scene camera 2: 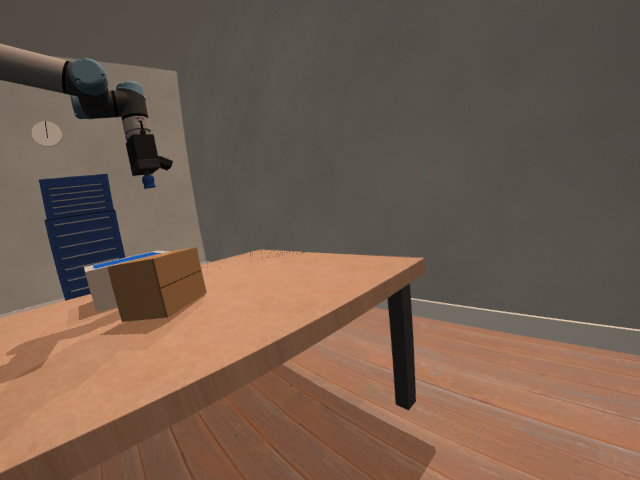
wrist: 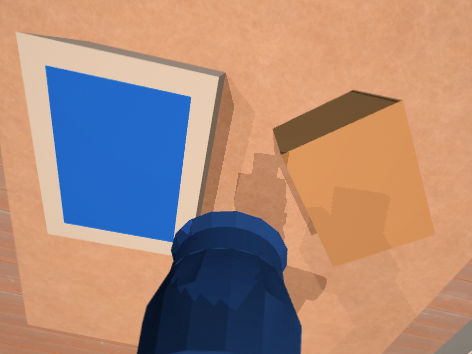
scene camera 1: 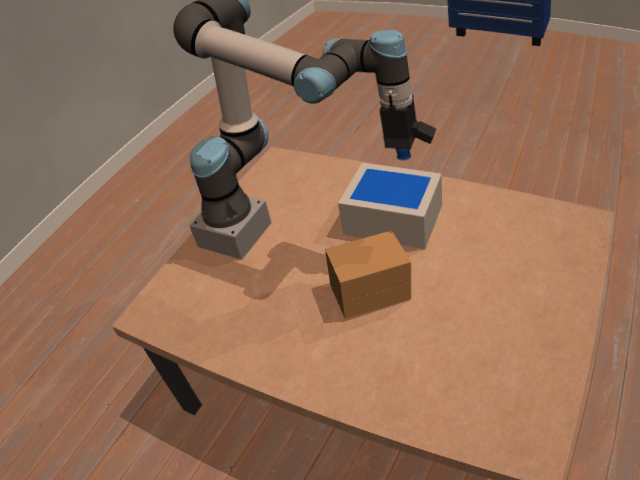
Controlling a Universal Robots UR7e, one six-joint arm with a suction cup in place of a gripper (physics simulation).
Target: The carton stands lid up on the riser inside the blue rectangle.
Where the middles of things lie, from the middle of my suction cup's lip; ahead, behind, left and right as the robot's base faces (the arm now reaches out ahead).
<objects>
Now: suction cup 80 mm past the grey riser (scene camera 2: 97,275), 130 mm to the right of it and 280 mm above it. The rest, counted from my suction cup: brown carton (scene camera 1: 371,273) (70 mm behind, 160 mm to the right, 270 mm below).
</objects>
